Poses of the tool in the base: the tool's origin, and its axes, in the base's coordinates. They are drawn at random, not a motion.
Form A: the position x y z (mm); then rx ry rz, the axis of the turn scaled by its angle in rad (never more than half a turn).
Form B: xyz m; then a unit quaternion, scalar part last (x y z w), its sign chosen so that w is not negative. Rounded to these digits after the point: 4 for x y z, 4 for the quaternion.
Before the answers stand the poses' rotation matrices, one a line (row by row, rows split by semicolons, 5 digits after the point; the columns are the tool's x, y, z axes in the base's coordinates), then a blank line. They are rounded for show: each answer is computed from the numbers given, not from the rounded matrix.
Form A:
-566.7 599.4 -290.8 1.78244 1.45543 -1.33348
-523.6 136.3 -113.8 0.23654 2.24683 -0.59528
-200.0 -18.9 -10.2 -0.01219 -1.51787 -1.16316
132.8 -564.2 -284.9 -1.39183 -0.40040 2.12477
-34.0 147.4 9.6 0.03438 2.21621 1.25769
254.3 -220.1 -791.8 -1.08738 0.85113 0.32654
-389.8 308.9 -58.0 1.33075 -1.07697 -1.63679
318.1 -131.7 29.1 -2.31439 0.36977 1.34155
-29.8 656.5 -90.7 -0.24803 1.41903 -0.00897
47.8 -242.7 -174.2 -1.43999 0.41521 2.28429
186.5 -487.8 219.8 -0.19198 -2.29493 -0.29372
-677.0 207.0 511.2 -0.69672 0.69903 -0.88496
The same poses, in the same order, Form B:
-0.03894 0.92413 -0.38010; 0.45931 -0.32126 -0.82814; -0.88742 -0.20683 -0.41195
-0.67559 0.34853 0.64970; -0.01887 0.87274 -0.48781; -0.73704 -0.34182 -0.58304
-0.33488 0.57986 -0.74271; -0.56636 0.50608 0.65048; 0.75306 0.63847 0.15893
-0.30220 -0.29079 -0.90781; 0.60126 -0.79715 0.05519; -0.73970 -0.52915 0.41574
-0.82885 -0.25440 0.49828; 0.29732 0.55416 0.77750; -0.47393 0.79258 -0.38368
0.64968 -0.61761 0.44325; -0.16266 0.45663 0.87466; -0.74260 -0.64035 0.19620
-0.17414 0.04426 -0.98373; -0.92094 -0.36102 0.14678; -0.34865 0.93151 0.10363
0.49435 -0.43553 -0.75228; -0.01139 -0.86860 0.49539; -0.86919 -0.23632 -0.43435
0.15565 -0.14140 0.97764; -0.15375 0.97417 0.16538; -0.97577 -0.17605 0.12989
-0.38465 -0.48654 -0.78443; 0.17937 -0.87301 0.45352; -0.90547 0.03374 0.42307
-0.67072 0.23001 -0.70514; 0.04501 0.96157 0.27084; 0.74034 0.14992 -0.65530
0.45193 0.43774 0.77726; -0.85750 0.45332 0.24328; -0.24585 -0.77645 0.58024

-0.5667 0.5994 -0.2908 0.6508 0.5314 -0.4869 0.2387
-0.5236 0.1363 -0.1138 0.0931 0.8848 -0.2344 0.3918
-0.2000 -0.0189 -0.0102 -0.0052 -0.6485 -0.4969 0.5767
0.1328 -0.5642 -0.2849 -0.5194 -0.1494 0.7930 0.2812
-0.0340 0.1474 0.0096 0.0129 0.8317 0.4720 0.2922
0.2543 -0.2201 -0.7918 -0.4992 0.3908 0.1499 0.7587
-0.3898 0.3089 -0.0580 0.5204 -0.4212 -0.6401 0.3770
0.3181 -0.1317 0.0291 -0.8363 0.1336 0.4847 0.2187
-0.0298 0.6565 -0.0907 -0.1136 0.6497 -0.0041 0.7516
0.0478 -0.2427 -0.1742 -0.5161 0.1488 0.8186 0.2034
0.1865 -0.4878 0.2198 -0.0758 -0.9066 -0.1160 0.3986
-0.6770 0.2070 0.5112 -0.3234 0.3245 -0.4108 0.7883

